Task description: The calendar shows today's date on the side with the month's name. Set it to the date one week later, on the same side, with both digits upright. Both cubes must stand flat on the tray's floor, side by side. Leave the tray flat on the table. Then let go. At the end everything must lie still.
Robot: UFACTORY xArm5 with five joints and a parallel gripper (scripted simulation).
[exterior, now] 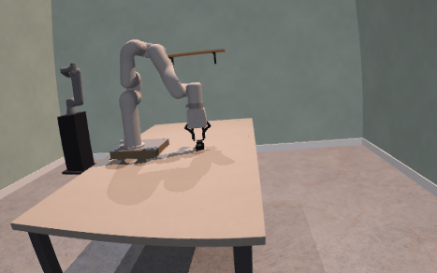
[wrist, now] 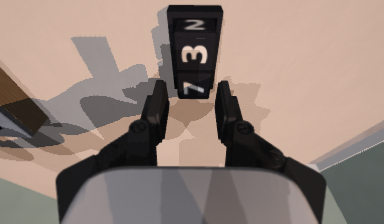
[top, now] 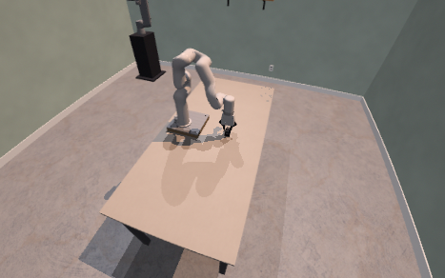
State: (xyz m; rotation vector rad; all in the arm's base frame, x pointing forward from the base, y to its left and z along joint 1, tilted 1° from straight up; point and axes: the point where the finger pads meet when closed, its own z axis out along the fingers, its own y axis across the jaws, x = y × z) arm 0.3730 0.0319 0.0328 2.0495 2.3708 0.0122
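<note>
Right now the black cube is 4 cm below my hand. The rest, counted from my hand: black calendar tray 6 cm below, 2 cm to the left.
</note>
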